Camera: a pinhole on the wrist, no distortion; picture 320 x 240 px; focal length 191.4 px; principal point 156.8 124.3 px. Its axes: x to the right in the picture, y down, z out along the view. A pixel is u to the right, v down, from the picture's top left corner.
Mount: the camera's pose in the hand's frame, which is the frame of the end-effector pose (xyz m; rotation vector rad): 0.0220 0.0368 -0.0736 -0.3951 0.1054 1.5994
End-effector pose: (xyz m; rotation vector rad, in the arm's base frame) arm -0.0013 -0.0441 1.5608 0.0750 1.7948 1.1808
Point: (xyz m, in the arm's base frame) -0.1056 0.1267 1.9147
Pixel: outside the picture
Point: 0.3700 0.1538 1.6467
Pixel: 88.9 165.0
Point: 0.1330 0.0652 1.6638
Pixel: 132.0 171.7
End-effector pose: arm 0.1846 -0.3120 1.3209 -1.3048 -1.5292 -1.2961
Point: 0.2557 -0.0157 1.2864
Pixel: 102.3 89.2
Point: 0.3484 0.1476 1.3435
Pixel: 135.9 61.1
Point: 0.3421 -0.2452 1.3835
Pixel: 249.8 63.6
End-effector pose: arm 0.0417 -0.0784 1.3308 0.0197 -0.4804 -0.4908
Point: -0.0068 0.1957 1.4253
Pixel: 242.2 186.7
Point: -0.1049 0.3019 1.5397
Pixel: 214.7 179.5
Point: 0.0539 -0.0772 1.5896
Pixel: 89.4 14.1
